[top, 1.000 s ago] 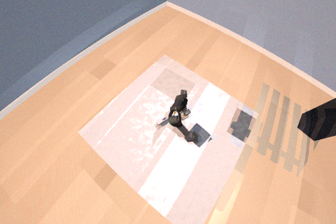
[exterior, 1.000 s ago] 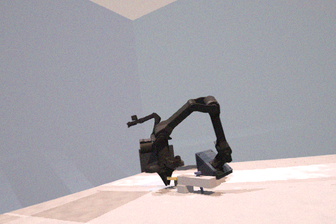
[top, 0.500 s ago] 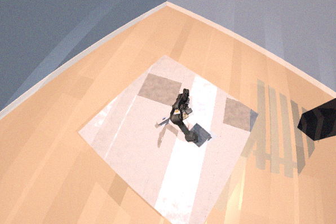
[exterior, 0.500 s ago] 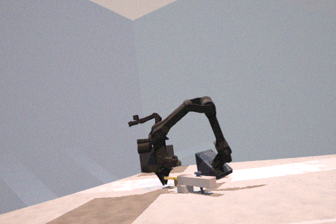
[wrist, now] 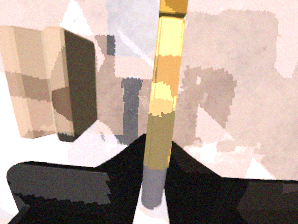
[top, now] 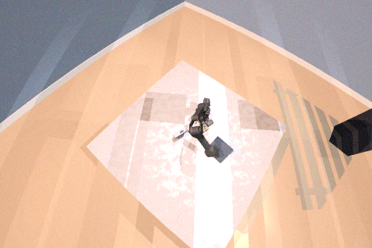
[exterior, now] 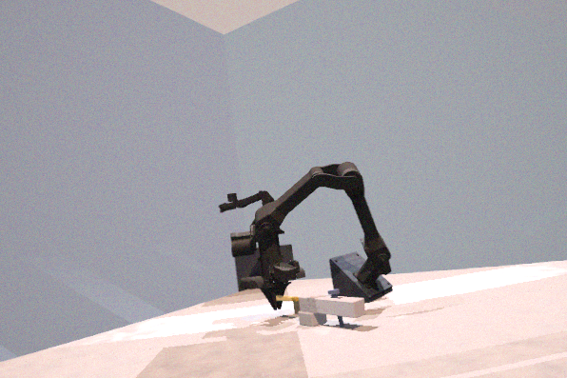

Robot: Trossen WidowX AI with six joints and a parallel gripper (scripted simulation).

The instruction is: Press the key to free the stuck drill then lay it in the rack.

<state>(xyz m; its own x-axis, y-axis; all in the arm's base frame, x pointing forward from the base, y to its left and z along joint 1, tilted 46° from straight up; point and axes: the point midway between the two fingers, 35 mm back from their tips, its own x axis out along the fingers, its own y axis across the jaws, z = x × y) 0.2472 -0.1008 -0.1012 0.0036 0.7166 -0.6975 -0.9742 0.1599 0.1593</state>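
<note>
The brown block is 60 mm behind my gripper tip and 50 mm to the left of it. Round my gripper tip: pale block (200 mm to the left, 50 mm ahead, 20 mm above); purple key (220 mm to the left, 50 mm ahead, 30 mm above); yellow drill (40 mm to the left, 30 mm above, 10 mm ahead).
</note>
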